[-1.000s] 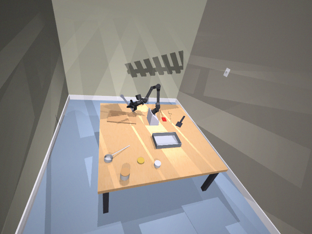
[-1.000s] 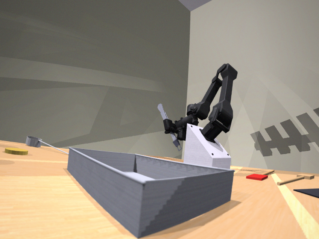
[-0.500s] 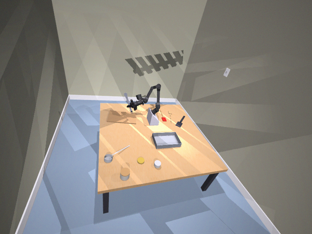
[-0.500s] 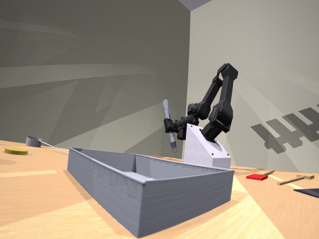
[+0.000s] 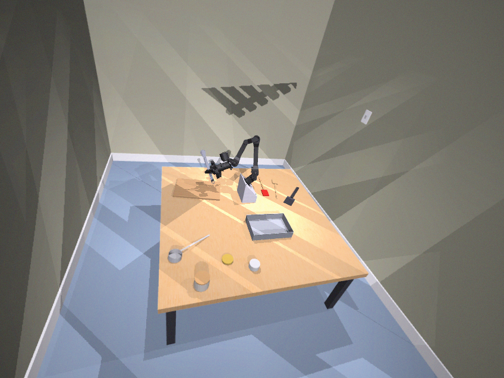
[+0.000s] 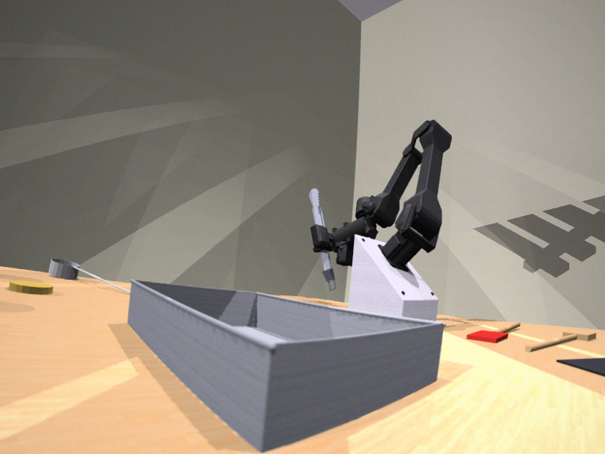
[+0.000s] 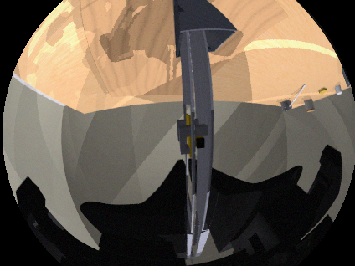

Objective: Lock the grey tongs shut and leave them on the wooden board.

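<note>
The wooden board lies 40 mm to the right of my gripper tip and 170 mm below it. Also, from my gripper tip: red spatula: 70 mm behind, 540 mm to the left, 170 mm below; then roasting tin: 430 mm ahead, 460 mm to the left, 150 mm below; then yellow disc: 700 mm ahead, 140 mm to the left, 160 mm below.
</note>
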